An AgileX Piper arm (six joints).
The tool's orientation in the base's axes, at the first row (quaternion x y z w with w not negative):
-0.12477 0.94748 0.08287 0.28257
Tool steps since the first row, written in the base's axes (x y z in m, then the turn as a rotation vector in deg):
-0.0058 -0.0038 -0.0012 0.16 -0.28 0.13
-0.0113 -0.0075 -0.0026 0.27 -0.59 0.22
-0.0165 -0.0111 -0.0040 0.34 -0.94 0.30
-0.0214 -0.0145 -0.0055 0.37 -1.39 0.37
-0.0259 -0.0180 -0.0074 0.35 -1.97 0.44
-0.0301 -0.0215 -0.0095 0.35 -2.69 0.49
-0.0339 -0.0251 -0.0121 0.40 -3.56 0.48
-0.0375 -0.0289 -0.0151 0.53 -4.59 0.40
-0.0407 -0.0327 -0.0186 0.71 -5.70 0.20
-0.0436 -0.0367 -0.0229 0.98 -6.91 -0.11
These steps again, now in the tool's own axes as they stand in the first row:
0.0061 -0.0021 -0.0029 -0.15 -0.30 -0.09
0.0120 -0.0042 -0.0054 -0.23 -0.62 -0.18
0.0177 -0.0063 -0.0077 -0.26 -0.97 -0.29
0.0231 -0.0083 -0.0098 -0.24 -1.40 -0.43
0.0285 -0.0105 -0.0113 -0.15 -1.94 -0.63
0.0337 -0.0128 -0.0125 -0.05 -2.63 -0.84
0.0389 -0.0154 -0.0132 0.08 -3.47 -1.00
0.0442 -0.0183 -0.0134 0.22 -4.50 -1.10
0.0495 -0.0213 -0.0130 0.39 -5.63 -1.10
0.0550 -0.0247 -0.0119 0.58 -6.89 -0.98

